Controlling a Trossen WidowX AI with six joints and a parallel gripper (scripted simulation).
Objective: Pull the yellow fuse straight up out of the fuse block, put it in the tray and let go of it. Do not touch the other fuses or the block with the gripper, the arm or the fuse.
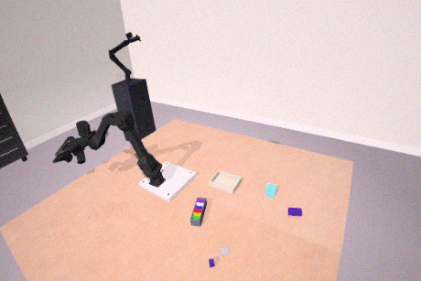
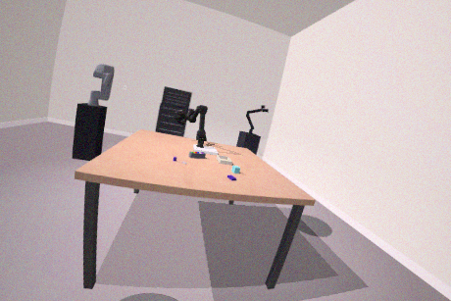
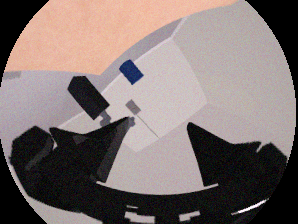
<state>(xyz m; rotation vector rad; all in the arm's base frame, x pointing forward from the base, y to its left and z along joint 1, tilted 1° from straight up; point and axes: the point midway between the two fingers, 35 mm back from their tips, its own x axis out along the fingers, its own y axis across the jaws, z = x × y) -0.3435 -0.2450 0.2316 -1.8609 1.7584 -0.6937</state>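
Right now my gripper tip is 640 mm short of the yellow fuse, 180 mm to the right of it and 220 mm above it. The rest, counted from my gripper tip: small purple piece (790 mm ahead, 30 mm to the left, 230 mm below); then small grey tile (810 mm ahead, 100 mm to the left, 240 mm below); then cream tray (650 mm ahead, 430 mm to the left, 240 mm below).
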